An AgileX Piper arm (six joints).
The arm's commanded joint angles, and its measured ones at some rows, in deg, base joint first. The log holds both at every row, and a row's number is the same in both.
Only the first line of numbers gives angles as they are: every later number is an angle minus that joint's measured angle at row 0.
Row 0, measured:
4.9, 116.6, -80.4, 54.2, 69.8, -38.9
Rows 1 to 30, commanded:
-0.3, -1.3, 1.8, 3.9, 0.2, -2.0
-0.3, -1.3, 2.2, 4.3, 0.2, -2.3
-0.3, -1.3, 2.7, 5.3, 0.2, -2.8
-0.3, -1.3, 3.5, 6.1, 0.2, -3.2
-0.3, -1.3, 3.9, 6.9, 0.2, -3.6
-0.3, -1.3, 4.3, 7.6, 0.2, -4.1
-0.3, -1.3, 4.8, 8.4, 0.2, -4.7
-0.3, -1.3, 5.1, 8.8, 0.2, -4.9
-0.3, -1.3, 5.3, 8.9, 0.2, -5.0
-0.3, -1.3, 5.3, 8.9, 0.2, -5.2
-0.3, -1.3, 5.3, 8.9, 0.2, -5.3
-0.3, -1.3, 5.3, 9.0, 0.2, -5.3
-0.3, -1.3, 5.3, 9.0, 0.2, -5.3
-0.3, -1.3, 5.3, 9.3, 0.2, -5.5
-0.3, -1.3, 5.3, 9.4, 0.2, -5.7
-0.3, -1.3, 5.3, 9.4, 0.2, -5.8
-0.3, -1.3, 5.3, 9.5, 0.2, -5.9
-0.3, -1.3, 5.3, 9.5, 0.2, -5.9
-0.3, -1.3, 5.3, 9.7, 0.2, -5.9
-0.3, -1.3, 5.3, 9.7, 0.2, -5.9
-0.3, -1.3, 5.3, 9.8, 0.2, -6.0
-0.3, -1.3, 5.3, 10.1, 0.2, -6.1
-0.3, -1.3, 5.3, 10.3, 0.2, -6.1
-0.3, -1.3, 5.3, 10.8, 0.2, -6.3
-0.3, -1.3, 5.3, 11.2, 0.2, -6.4
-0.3, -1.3, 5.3, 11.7, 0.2, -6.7
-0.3, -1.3, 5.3, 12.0, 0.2, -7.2
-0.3, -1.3, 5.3, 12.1, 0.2, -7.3
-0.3, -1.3, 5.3, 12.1, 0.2, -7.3
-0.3, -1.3, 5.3, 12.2, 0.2, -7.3
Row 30, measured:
0.0, -0.7, 5.2, 10.5, -0.1, -6.1
